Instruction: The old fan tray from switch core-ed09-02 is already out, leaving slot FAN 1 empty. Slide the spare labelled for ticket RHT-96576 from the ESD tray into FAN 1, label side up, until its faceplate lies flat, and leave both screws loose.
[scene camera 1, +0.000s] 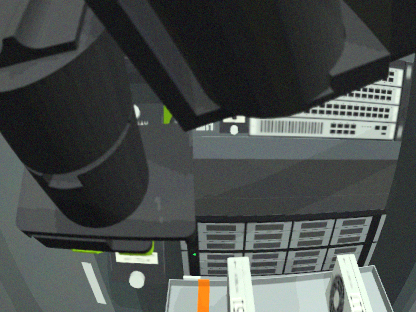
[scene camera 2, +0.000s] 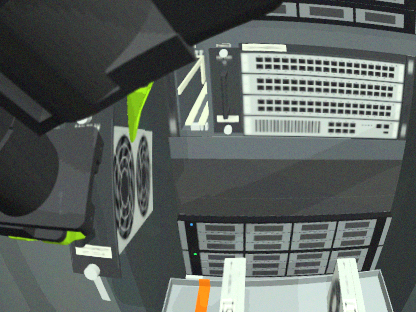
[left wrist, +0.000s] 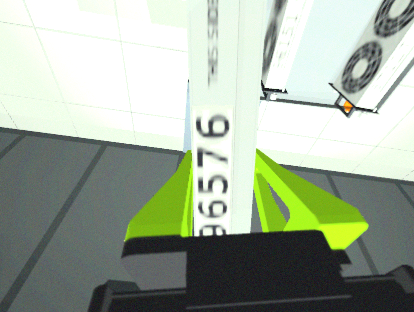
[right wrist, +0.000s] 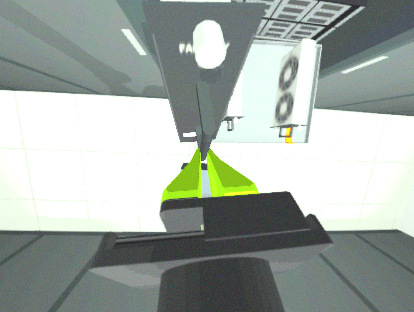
In view: my left gripper (left wrist: 221, 155), my right gripper (scene camera 1: 130, 237) and a fan bay (scene camera 2: 191, 94).
My right gripper also shows in scene camera 2 (scene camera 2: 79, 230) and in the right wrist view (right wrist: 203, 152).
